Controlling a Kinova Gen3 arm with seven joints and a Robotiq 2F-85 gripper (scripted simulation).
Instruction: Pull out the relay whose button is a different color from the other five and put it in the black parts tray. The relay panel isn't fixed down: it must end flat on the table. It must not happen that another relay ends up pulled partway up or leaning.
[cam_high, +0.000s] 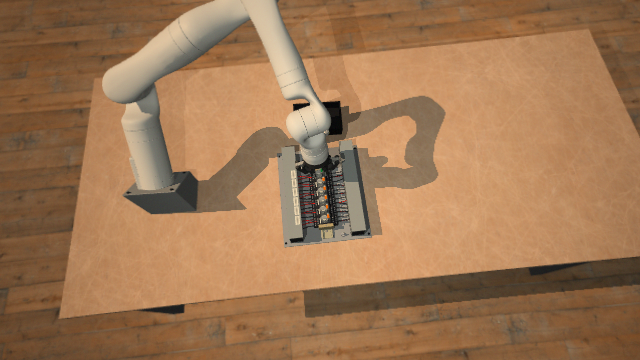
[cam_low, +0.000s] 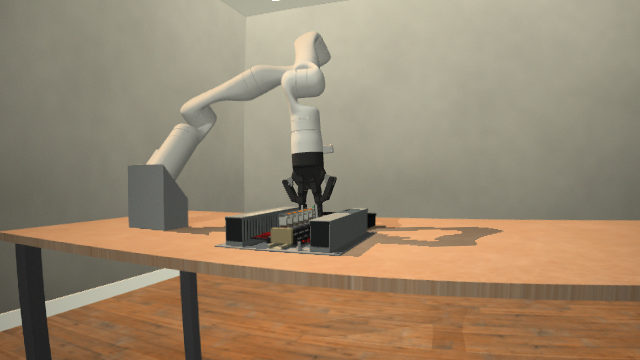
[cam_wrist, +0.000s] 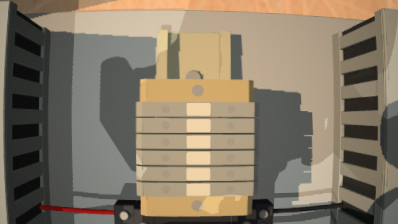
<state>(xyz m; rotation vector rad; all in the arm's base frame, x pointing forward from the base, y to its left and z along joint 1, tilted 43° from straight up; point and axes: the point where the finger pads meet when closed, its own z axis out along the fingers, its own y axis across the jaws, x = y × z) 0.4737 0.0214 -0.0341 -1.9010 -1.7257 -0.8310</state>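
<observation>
Now: the relay panel 5 cm to the right of my hand and 3 cm below it. The rest, counted from my hand: black parts tray: 21 cm to the left, 4 cm below, 3 cm ahead.
</observation>
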